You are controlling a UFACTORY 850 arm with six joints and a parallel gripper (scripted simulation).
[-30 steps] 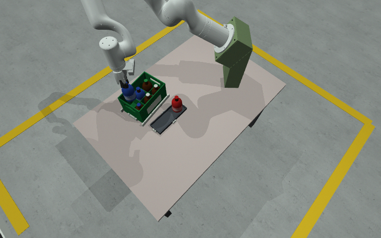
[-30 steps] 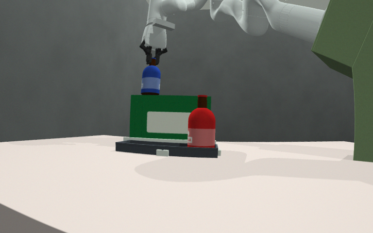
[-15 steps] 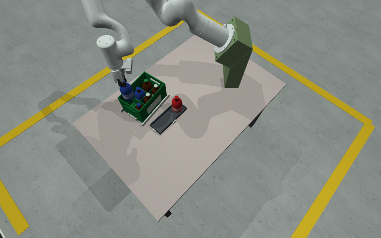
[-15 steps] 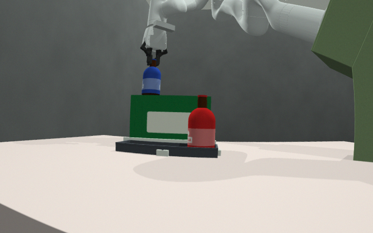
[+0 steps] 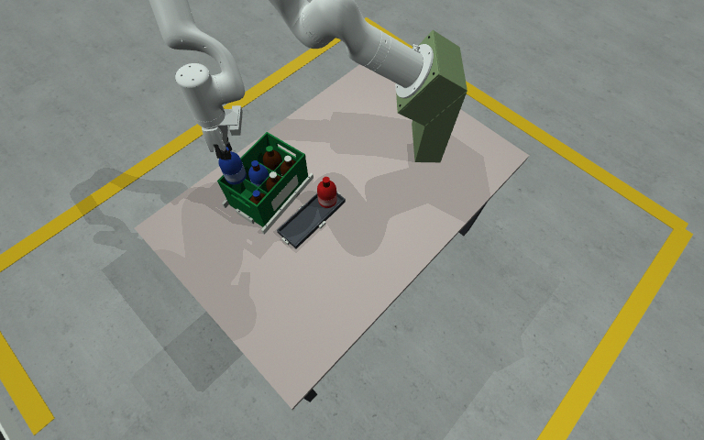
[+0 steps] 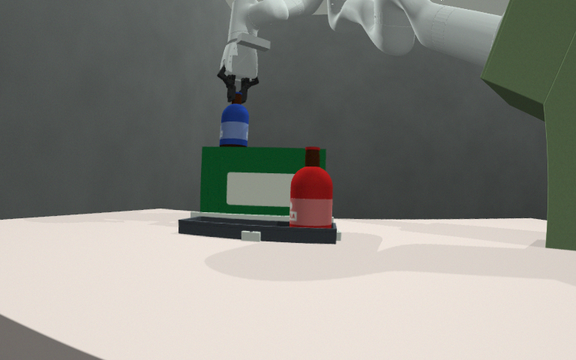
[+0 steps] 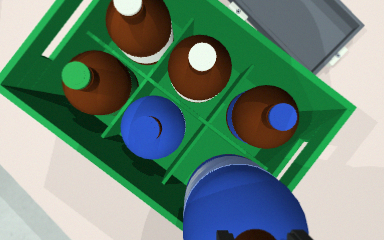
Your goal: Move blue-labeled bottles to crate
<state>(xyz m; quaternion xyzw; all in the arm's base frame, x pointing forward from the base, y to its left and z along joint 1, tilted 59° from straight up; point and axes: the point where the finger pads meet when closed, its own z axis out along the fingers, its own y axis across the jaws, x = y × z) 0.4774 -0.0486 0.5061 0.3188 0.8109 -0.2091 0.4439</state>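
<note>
The brown-necked bottle lies 250 mm below my hand, 90 mm to the left of it and 20 mm ahead of it. From my hand the other things lie so: dark tray 320 mm below, 260 mm to the left, 60 mm behind; then red-labeled bottle 280 mm to the left, 250 mm below, 150 mm behind; then green crate 250 mm below, 80 mm behind, 50 mm to the left.
</note>
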